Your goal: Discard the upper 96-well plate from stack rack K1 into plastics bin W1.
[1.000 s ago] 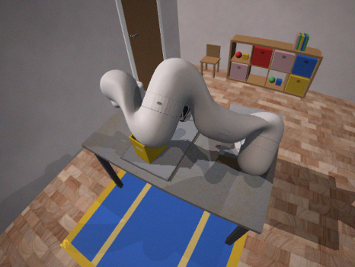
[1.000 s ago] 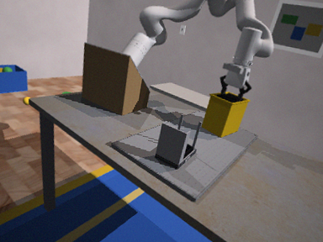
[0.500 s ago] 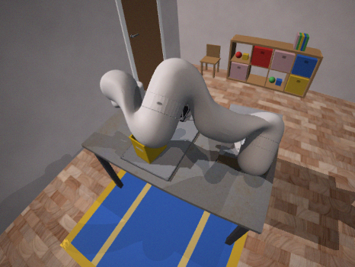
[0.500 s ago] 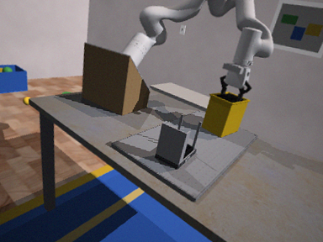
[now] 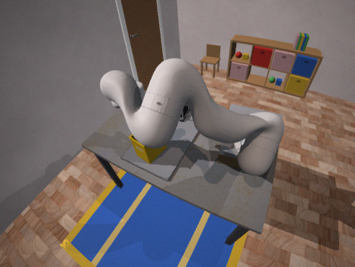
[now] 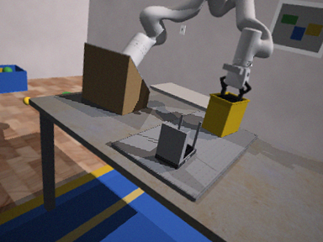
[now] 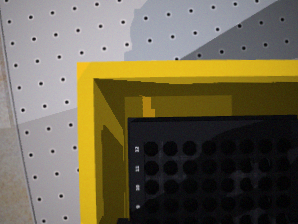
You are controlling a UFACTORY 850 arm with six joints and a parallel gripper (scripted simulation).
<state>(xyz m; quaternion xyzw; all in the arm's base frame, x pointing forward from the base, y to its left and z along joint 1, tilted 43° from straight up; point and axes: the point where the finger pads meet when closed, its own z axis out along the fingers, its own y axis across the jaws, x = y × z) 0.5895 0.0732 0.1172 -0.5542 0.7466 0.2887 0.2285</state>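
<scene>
Now: hand 9 cm above the yellow plastics bin. The rest, counted from my hand: black 96-well plate 1 cm below.
</scene>
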